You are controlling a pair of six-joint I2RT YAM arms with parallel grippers.
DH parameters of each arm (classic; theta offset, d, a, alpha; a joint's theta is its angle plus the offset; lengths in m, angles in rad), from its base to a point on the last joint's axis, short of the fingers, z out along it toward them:
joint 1: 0 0.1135 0.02 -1.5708
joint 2: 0 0 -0.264 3.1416
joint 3: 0.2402 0 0.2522 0
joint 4: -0.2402 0 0.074 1.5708
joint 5: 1.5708 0 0 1.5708
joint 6: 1.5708 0.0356 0 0
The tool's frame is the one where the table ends.
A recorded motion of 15 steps. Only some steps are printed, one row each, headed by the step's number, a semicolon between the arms.
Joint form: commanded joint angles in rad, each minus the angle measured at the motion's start. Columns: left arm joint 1, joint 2, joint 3, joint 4, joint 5, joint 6; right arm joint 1, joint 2, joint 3, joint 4, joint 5, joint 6.
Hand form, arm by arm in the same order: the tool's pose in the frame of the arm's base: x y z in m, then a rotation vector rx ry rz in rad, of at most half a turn. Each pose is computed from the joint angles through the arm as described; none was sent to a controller.
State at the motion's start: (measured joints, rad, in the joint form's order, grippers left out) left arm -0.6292 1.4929 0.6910 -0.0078 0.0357 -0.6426; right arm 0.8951 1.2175 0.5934 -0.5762 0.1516 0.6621
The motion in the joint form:
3: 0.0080 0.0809 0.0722 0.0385 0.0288 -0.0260; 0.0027 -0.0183 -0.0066 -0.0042 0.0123 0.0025
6: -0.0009 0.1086 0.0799 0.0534 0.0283 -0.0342; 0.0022 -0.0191 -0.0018 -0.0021 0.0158 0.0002
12: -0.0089 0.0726 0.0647 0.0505 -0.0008 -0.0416; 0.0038 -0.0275 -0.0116 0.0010 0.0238 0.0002
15: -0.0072 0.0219 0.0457 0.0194 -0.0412 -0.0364; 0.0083 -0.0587 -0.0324 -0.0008 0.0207 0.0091
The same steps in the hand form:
3: 0.2515 -0.1828 0.1643 -0.0252 2.4609 -0.6810; 0.1288 0.1523 0.1663 -0.2772 2.7381 0.2101
6: 0.2532 -0.1875 0.1596 -0.0249 2.4685 -0.6847; 0.1297 0.1530 0.1679 -0.2770 2.7299 0.2130
12: 0.2482 -0.1856 0.1654 -0.0382 2.4439 -0.6715; 0.1284 0.1514 0.1669 -0.2762 2.7238 0.2069
15: 0.2420 -0.1786 0.1719 -0.0546 2.4284 -0.6263; 0.1240 0.1475 0.1665 -0.2696 2.7205 0.2219

